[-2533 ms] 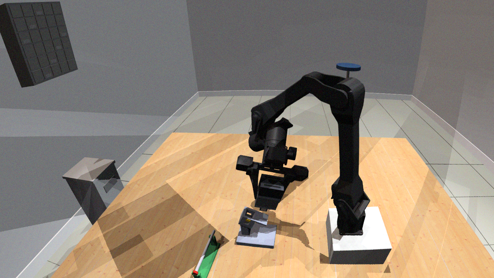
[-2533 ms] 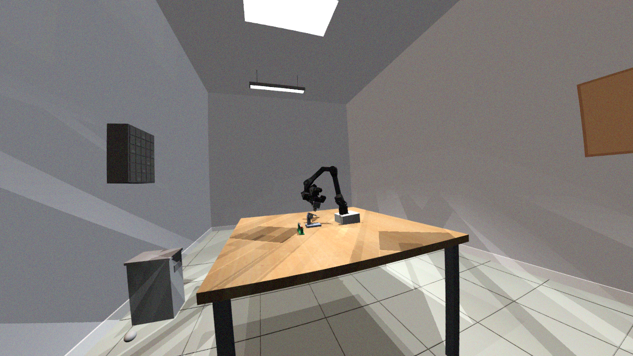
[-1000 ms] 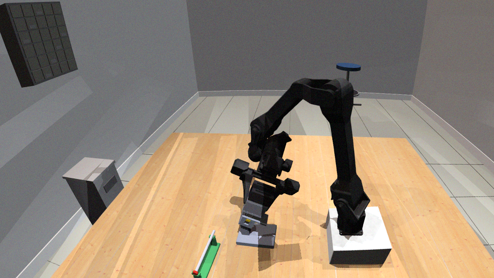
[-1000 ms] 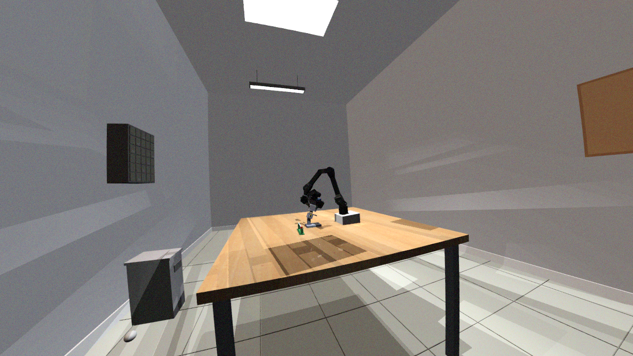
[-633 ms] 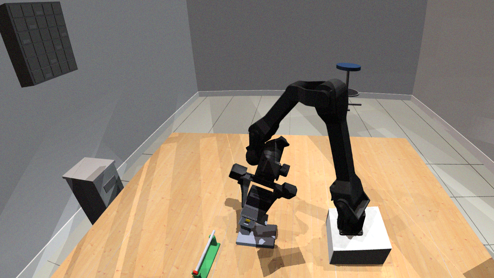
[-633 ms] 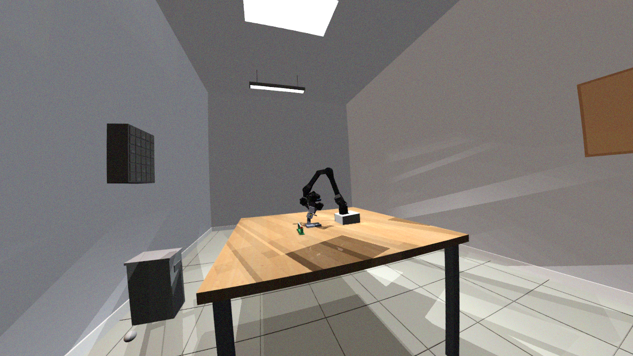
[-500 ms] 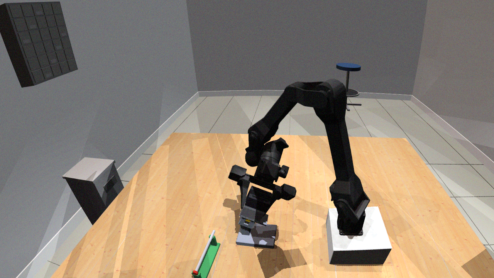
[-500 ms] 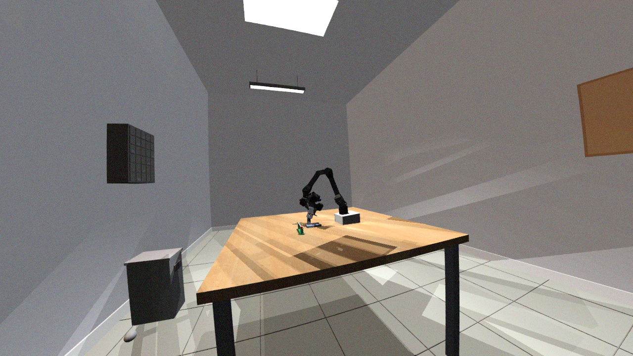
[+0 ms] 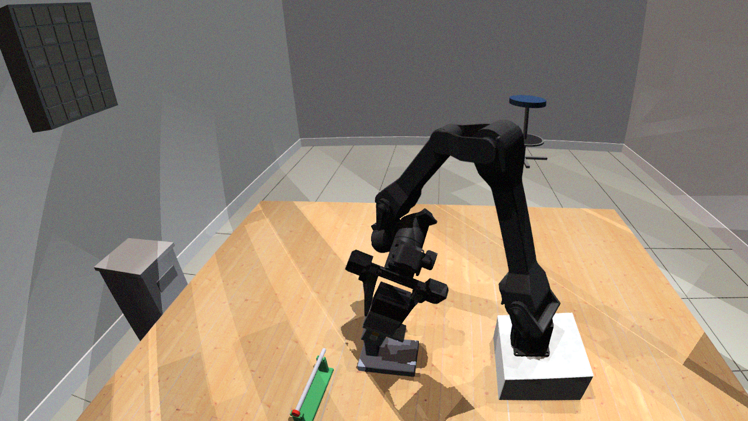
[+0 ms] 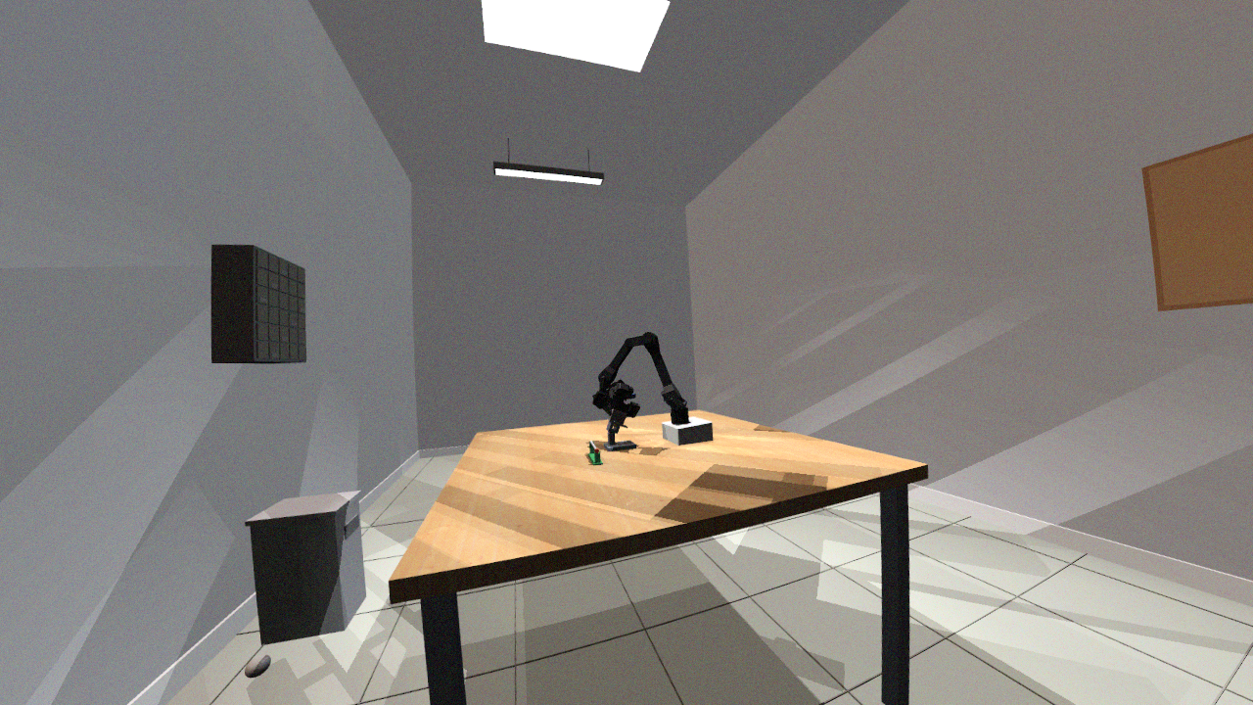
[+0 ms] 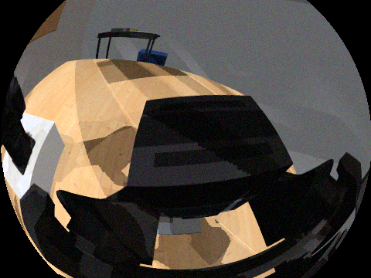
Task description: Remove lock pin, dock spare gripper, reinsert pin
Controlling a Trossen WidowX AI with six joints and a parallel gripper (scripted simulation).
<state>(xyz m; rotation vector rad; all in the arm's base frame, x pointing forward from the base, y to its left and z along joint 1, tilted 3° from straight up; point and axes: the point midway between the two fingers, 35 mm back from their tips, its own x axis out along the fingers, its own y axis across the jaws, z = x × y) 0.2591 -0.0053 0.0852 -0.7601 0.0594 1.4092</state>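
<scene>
Now: gripper tip 10 mm to the left of the spare gripper. Round my gripper tip: grey mount 70 mm below, 10 mm to the right; green cradle 110 mm ahead, 100 mm to the left, 100 mm below.
</scene>
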